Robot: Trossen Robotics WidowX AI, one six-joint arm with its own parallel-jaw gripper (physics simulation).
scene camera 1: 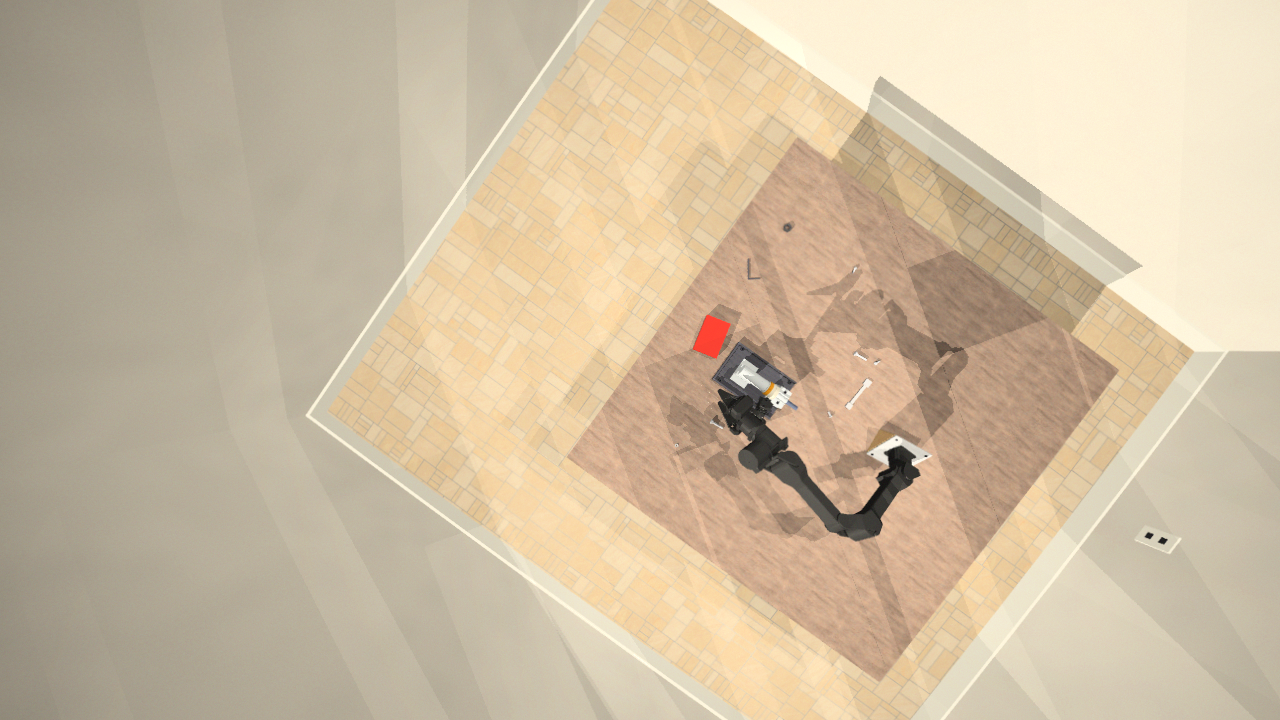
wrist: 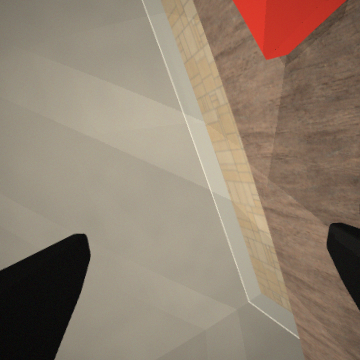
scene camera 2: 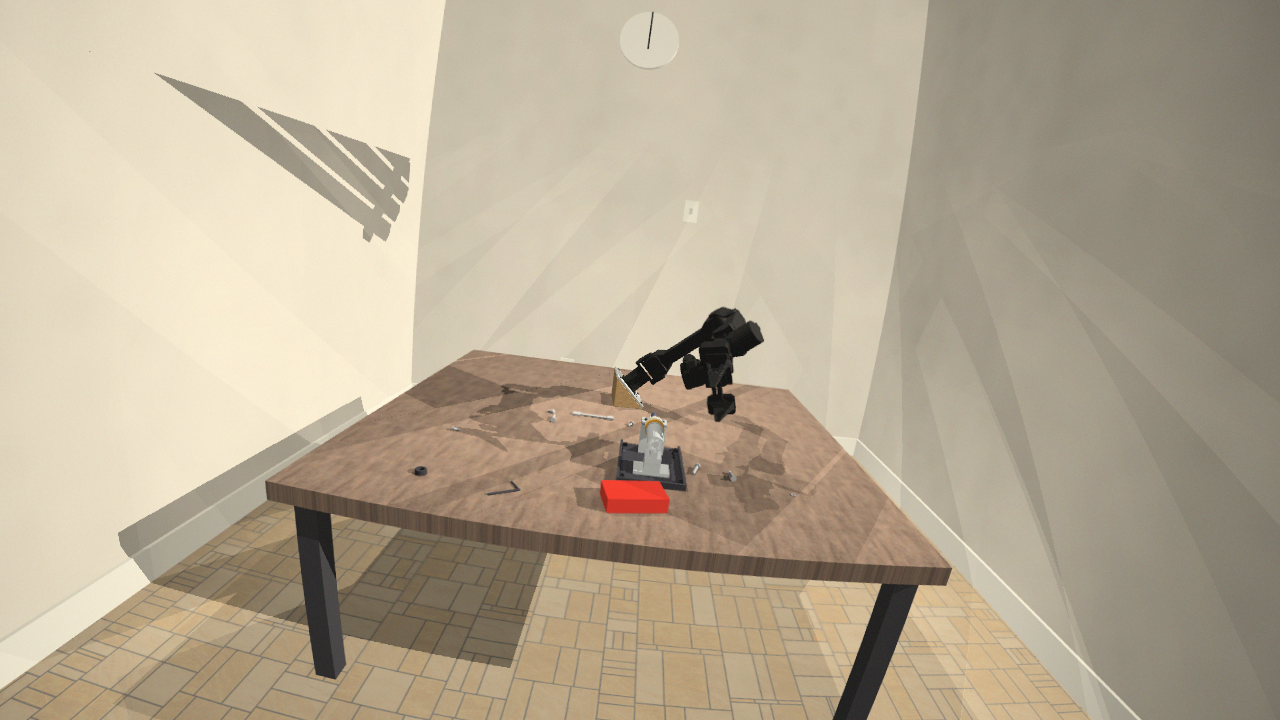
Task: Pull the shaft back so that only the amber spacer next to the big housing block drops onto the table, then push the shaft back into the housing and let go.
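Seen in the pictures: gripper, fingertip midpoint: (scene camera 1: 718,396) (wrist: 208,240) (scene camera 2: 715,404); arm's base, origin of the base link: (scene camera 1: 899,454) (scene camera 2: 628,384).
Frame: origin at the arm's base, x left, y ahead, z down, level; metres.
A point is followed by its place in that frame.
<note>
The light grey housing block (scene camera 1: 744,374) (scene camera 2: 653,451) stands upright on a dark tray (scene camera 1: 721,382) (scene camera 2: 677,484). An amber ring (scene camera 1: 770,388) @(y 0.466, x 0.072, z -0.045 m) (scene camera 2: 655,421) @(y 0.470, x 0.074, z -0.044 m) sits beside the housing's upper part, between it and a white piece (scene camera 1: 781,397) @(y 0.438, x 0.075, z -0.046 m). A blue shaft end (scene camera 1: 793,405) @(y 0.373, x 0.072, z -0.031 m) sticks out past the white piece in the first scene view. Whether more than one spacer sits on the shaft is too small to tell. My gripper (scene camera 1: 742,402) @(y 0.598, x 0.183, z -0.137 m) (scene camera 2: 721,410) @(y 0.598, x 0.183, z -0.137 m) (wrist: 208,240) @(y 0.598, x 0.183, z -0.137 m) is open and empty, raised above the table beside the housing. Housing, shaft and spacer do not show in the wrist view.
A red block (scene camera 1: 711,336) @(y 0.698, x 0.040, z 0.026 m) (scene camera 2: 634,497) @(y 0.730, x 0.040, z 0.026 m) (wrist: 290,22) @(y 0.679, x 0.090, z 0.026 m) lies beside the tray near the table edge. A hex key (scene camera 1: 751,271) @(y 0.721, x -0.205, z 0.052 m) (scene camera 2: 503,489) @(y 0.728, x -0.211, z 0.052 m), a black nut (scene camera 1: 787,227) @(y 0.701, x -0.397, z 0.051 m) (scene camera 2: 420,471) @(y 0.712, x -0.388, z 0.047 m), a white rod (scene camera 1: 858,394) @(y 0.194, x -0.087, z 0.050 m) (scene camera 2: 592,415) @(y 0.198, x -0.090, z 0.051 m) and small bolts lie around on the table (scene camera 1: 1011,429) @(y -0.282, x -0.287, z 0.056 m) (scene camera 2: 554,510) @(y 0.766, x -0.105, z 0.056 m).
</note>
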